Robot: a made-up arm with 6 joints.
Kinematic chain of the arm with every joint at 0, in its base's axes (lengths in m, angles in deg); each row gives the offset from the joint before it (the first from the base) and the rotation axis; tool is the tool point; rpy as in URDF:
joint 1: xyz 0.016 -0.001 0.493 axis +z
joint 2: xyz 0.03 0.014 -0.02 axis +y
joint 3: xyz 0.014 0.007 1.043 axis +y
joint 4: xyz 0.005 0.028 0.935 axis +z
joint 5: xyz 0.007 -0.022 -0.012 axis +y
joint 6: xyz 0.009 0 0.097 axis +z
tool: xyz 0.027 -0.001 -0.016 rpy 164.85 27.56 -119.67
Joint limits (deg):
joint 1: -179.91..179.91
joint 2: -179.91..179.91
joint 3: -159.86..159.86
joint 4: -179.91..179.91
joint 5: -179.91..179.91
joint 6: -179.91..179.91
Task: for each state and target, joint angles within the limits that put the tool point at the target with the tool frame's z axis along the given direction. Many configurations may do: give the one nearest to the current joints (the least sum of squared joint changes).
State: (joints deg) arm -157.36 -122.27 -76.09 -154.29 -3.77 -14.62
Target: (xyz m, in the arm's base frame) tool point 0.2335 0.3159 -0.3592 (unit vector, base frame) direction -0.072 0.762 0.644
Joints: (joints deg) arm -116.72 -94.08 -121.58 -147.46 13.30 -35.58
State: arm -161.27 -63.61 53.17 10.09 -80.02 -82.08
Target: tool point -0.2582 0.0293 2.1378 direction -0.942 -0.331 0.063
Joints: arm -179.91 -20.73 63.97 31.59 -102.81 -96.92
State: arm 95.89 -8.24 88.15 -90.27 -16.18 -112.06
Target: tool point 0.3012 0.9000 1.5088 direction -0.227 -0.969 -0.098
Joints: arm 73.31 -4.93 96.97 -77.49 25.40 -77.61
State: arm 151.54 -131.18 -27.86 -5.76 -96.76 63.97
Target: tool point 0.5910 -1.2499 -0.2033 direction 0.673 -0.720 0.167
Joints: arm 117.99 -84.11 -67.97 -25.53 -137.41 70.76
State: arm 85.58 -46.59 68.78 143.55 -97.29 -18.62
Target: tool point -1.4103 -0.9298 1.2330 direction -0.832 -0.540 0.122
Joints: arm 34.35 -77.66 18.33 137.33 -133.48 -61.20
